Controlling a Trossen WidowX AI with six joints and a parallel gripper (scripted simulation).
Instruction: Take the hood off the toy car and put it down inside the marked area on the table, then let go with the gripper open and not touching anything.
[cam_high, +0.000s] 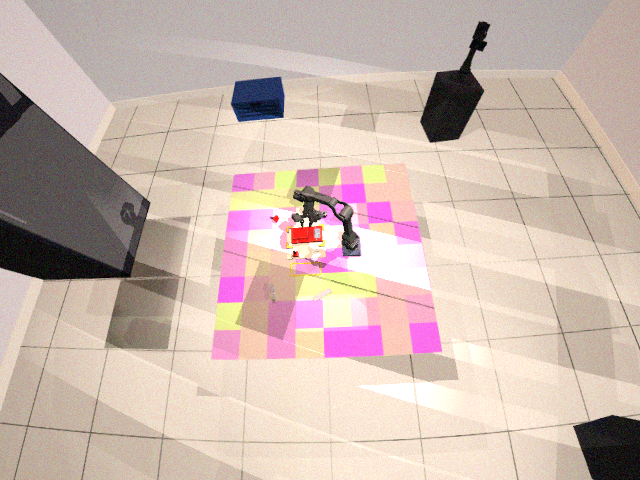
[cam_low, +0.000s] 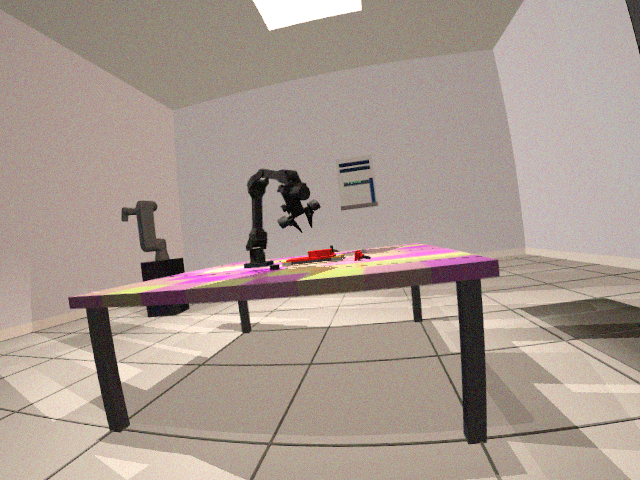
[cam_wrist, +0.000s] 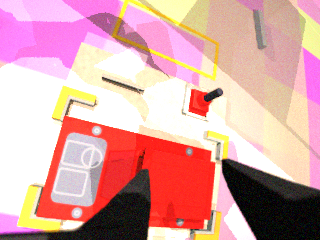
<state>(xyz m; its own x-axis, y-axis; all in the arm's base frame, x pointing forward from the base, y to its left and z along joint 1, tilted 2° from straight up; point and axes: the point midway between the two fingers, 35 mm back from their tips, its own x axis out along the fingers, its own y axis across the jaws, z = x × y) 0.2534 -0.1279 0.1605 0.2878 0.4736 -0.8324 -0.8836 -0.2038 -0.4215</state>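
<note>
Right now my gripper tip is 100 mm above the red hood, 50 mm short of it and 20 mm to the left of it.
</note>
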